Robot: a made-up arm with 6 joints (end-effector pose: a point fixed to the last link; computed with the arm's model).
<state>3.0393 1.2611 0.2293 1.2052 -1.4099 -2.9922</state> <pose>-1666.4 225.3 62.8 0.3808 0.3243 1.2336</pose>
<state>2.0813 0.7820 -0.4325 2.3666 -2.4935 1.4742</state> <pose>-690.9 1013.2 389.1 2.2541 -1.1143 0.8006</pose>
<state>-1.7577 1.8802 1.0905 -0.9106 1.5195 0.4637</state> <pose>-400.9 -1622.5 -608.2 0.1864 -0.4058 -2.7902</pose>
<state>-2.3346 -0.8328 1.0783 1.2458 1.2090 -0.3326</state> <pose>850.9 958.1 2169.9 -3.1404 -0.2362 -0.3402</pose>
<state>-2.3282 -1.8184 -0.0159 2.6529 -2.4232 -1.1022</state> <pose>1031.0 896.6 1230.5 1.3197 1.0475 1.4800</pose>
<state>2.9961 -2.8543 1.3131 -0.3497 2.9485 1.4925</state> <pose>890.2 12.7 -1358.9 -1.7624 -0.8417 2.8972</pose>
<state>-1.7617 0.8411 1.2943 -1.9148 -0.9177 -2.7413</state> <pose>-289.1 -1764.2 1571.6 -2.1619 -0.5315 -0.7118</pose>
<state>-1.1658 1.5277 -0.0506 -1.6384 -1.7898 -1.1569</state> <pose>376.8 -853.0 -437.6 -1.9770 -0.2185 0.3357</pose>
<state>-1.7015 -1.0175 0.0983 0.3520 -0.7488 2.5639</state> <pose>-71.3 543.8 2034.7 -2.7282 -0.3867 -1.9577</pose>
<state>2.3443 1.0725 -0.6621 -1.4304 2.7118 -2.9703</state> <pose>-436.3 477.1 73.8 2.6125 -1.0916 1.2361</pose>
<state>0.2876 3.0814 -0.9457 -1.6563 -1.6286 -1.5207</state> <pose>-444.3 -118.0 318.1 0.8344 0.0988 1.8880</pose>
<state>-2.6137 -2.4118 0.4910 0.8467 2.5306 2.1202</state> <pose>1452.2 962.4 -155.7 -1.0429 0.5980 -2.0669</pose>
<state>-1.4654 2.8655 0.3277 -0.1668 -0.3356 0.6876</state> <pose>-205.9 532.4 -1077.2 2.5964 0.2721 1.6194</pose>
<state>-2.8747 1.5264 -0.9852 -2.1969 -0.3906 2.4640</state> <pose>-169.0 -137.8 77.8 2.5636 0.8111 -0.1976</pose>
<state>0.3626 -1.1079 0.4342 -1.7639 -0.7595 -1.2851</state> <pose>-757.9 -256.6 2024.1 1.3262 -0.8164 2.0966</pose>
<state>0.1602 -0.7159 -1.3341 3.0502 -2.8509 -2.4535</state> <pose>92.2 167.0 775.1 2.3324 -0.9073 -2.9389</pose>
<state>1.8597 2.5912 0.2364 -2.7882 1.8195 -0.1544</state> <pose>-83.8 -214.6 -1083.4 -0.2825 -0.9551 -0.6621</pose>
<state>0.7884 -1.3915 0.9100 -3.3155 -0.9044 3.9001</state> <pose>-1353.1 -1150.6 1459.9 2.4990 0.0564 -2.2165</pose>
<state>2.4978 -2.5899 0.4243 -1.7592 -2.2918 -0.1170</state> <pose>1229.7 -958.1 -126.1 -1.4817 0.2253 -2.9267</pose>
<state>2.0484 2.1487 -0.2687 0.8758 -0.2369 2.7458</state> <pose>-20.8 250.2 -826.7 -0.3508 0.5603 -0.8788</pose>
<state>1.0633 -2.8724 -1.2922 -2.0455 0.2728 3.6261</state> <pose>-140.8 -111.3 490.4 -0.4530 -1.3022 -0.0632</pose>
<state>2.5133 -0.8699 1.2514 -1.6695 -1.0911 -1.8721</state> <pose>991.7 -738.8 2174.1 1.2835 -0.3550 -1.8554</pose>
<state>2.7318 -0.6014 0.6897 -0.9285 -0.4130 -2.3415</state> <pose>239.3 -5.5 2368.7 2.7318 -0.9509 -2.9652</pose>
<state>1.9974 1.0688 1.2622 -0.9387 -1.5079 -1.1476</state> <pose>-736.1 1834.8 1128.4 2.4377 0.6024 -2.9290</pose>
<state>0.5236 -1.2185 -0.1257 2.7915 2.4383 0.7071</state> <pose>-594.0 -179.4 1828.2 3.0072 1.2754 1.3899</pose>
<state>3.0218 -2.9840 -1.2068 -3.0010 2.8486 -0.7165</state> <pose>337.9 -191.1 446.2 -2.3650 1.0726 2.9370</pose>
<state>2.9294 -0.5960 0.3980 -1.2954 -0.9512 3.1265</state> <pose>-51.7 53.1 2201.6 -2.5274 -0.3747 -2.3531</pose>
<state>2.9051 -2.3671 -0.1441 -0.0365 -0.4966 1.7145</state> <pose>1371.2 -175.5 556.5 1.5694 -1.4140 -0.3480</pose>
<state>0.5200 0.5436 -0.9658 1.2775 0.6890 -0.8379</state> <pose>690.6 345.2 459.1 0.7475 0.8620 1.7283</pose>
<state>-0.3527 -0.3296 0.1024 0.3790 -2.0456 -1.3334</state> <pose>462.0 -319.3 2035.6 -0.2770 1.2278 -2.1308</pose>
